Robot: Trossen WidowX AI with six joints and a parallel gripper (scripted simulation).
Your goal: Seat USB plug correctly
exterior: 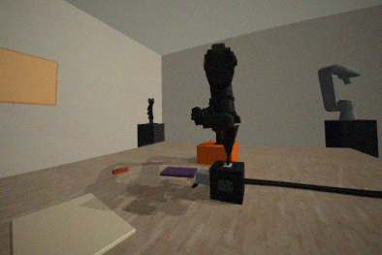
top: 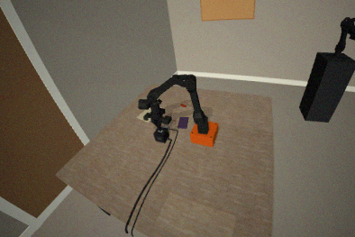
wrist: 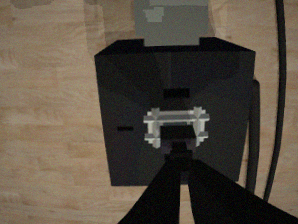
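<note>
Right now the dark USB plug is 20 mm below my gripper tip. Also, from my gripper tip: cream sheet (230 mm ahead, 260 mm to the right, 100 mm below); purple flat piece (100 mm behind, 190 mm to the right, 100 mm below); small red piece (40 mm behind, 410 mm to the right, 100 mm below).
</note>
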